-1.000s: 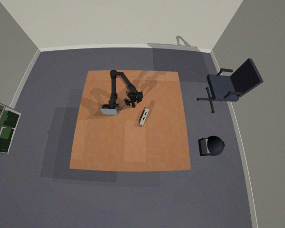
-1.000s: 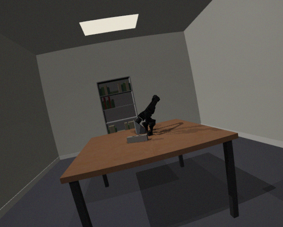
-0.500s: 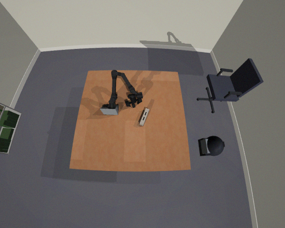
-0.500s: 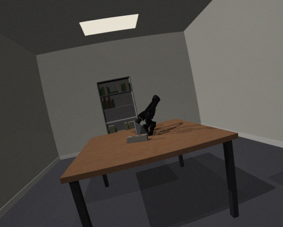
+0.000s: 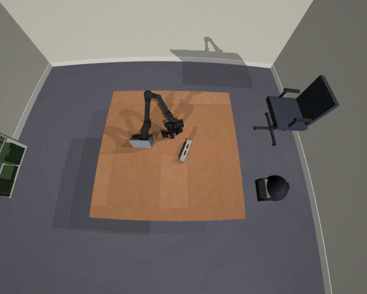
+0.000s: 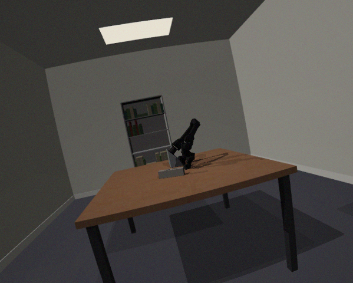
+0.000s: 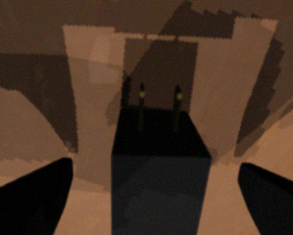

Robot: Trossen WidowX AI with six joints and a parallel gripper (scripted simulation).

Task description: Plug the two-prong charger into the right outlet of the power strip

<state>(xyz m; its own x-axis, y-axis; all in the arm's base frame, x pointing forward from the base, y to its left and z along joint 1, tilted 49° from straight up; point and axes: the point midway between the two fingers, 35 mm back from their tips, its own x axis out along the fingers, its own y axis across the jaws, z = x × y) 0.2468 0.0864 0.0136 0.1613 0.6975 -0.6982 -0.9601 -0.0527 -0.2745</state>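
Right now the two-prong charger is 2 cm to the left of my gripper tip, 1 cm behind it and 1 cm above it.
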